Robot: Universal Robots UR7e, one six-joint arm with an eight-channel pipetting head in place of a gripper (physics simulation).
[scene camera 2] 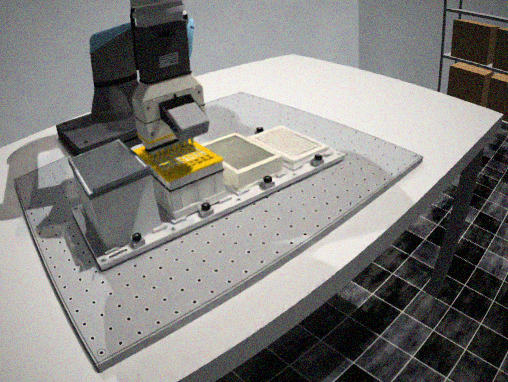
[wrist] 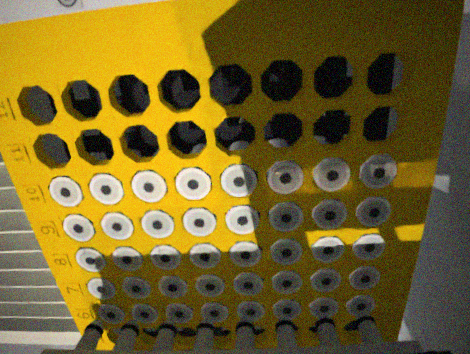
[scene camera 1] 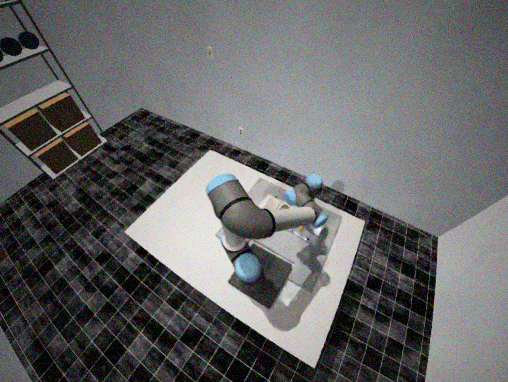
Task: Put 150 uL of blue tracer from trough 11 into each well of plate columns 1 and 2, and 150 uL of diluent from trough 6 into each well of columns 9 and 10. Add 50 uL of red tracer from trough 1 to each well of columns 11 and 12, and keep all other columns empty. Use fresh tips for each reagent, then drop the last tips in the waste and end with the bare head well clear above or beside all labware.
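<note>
My pipetting head [scene camera 2: 172,144] [wrist: 227,332] is low over the yellow tip rack [scene camera 2: 192,176] [wrist: 125,42]. In the wrist view its eight dark nozzles reach in from the bottom edge, just past column 6; they look bare, though their ends are partly in shadow. Rack columns 6 to 10 hold tips; columns 11 and 12 are empty holes. The lower columns are hidden. The cream trough reservoir [scene camera 2: 256,175] [wrist: 22,250] stands beside the rack. The white well plate [scene camera 2: 292,141] is beyond it. Liquid colours cannot be made out.
The tall grey waste box [scene camera 2: 110,172] stands on the other side of the tip rack. Black knobs [scene camera 2: 205,206] line the front of the labware rail [scene camera 2: 230,201]. The rail sits on a perforated board [scene camera 2: 235,260] on the white table [scene camera 1: 172,210]. A storage shelf stands far off.
</note>
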